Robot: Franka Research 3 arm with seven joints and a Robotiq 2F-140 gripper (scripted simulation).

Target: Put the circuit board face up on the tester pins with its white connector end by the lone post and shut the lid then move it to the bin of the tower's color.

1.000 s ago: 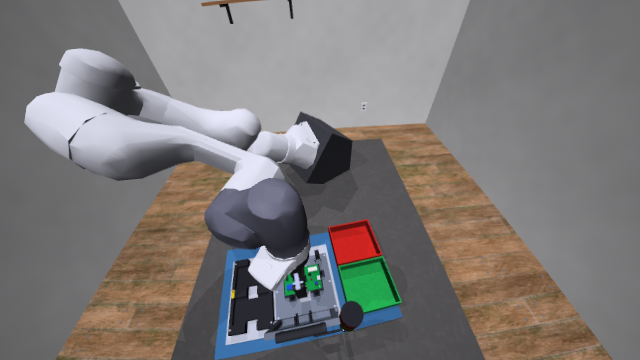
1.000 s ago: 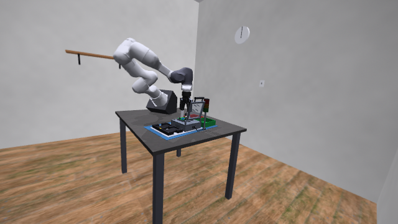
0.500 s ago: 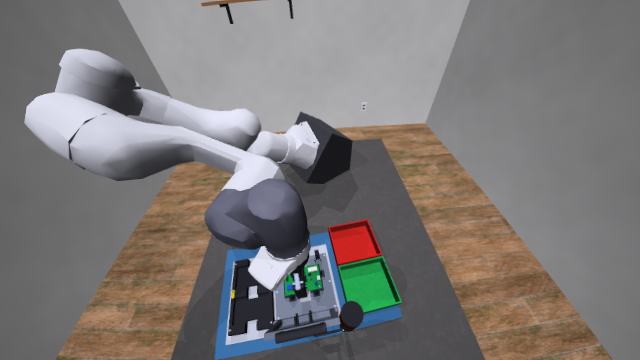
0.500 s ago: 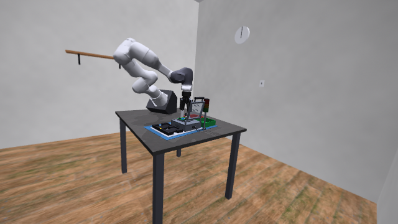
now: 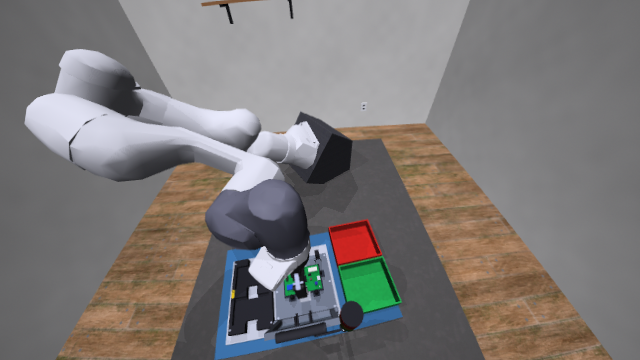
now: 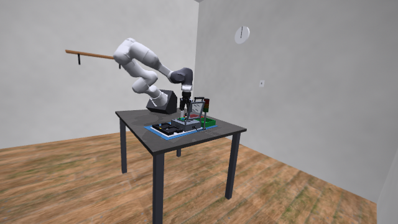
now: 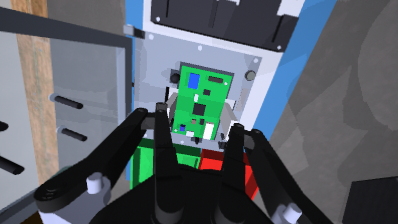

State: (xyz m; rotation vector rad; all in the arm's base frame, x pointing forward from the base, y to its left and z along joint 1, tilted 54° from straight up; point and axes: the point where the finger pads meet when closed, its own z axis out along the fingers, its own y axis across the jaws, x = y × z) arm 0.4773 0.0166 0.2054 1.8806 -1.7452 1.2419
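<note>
Right now my hand is 2 cm above the green circuit board. Also, from my hand: latch hook (5 cm behind, 7 cm to the left, 1 cm below); clear lid (12 cm ahead, 1 cm to the right, 8 cm above); dark plate (1 cm ahead, 1 cm to the left, 3 cm below).
</note>
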